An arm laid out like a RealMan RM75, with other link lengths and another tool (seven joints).
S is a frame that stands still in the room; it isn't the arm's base.
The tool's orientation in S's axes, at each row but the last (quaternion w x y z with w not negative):
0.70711 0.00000 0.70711 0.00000
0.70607 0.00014 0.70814 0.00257
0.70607 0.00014 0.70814 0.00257
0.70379 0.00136 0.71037 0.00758
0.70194 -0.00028 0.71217 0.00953
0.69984 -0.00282 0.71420 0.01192
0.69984 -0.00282 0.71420 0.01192
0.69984 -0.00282 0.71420 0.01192
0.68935 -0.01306 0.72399 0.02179
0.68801 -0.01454 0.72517 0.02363
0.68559 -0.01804 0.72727 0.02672
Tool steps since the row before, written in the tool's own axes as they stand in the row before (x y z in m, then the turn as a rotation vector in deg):
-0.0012 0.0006 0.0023 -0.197 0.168 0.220
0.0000 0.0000 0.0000 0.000 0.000 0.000
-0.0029 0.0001 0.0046 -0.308 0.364 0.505
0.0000 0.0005 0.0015 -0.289 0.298 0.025
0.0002 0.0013 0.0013 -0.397 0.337 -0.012
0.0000 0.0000 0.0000 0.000 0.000 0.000
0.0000 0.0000 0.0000 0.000 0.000 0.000
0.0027 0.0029 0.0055 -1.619 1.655 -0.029
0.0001 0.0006 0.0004 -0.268 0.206 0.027
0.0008 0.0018 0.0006 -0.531 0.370 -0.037
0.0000 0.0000 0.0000 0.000 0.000 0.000
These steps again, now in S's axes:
0.0023 0.0006 0.0012 0.220 0.168 0.197
0.0000 0.0000 0.0000 0.000 0.000 0.000
0.0046 0.0001 0.0029 0.505 0.365 0.308
0.0015 0.0005 0.0000 0.025 0.295 0.293
0.0013 0.0013 -0.0002 -0.011 0.332 0.402
0.0000 0.0000 0.0000 0.000 0.000 0.000
0.0000 0.0000 0.0000 0.000 0.000 0.000
0.0054 0.0030 -0.0028 -0.030 1.633 1.641
0.0004 0.0006 -0.0001 0.030 0.204 0.269
0.0005 0.0018 -0.0008 -0.029 0.361 0.537
0.0000 0.0000 0.0000 0.000 0.000 0.000

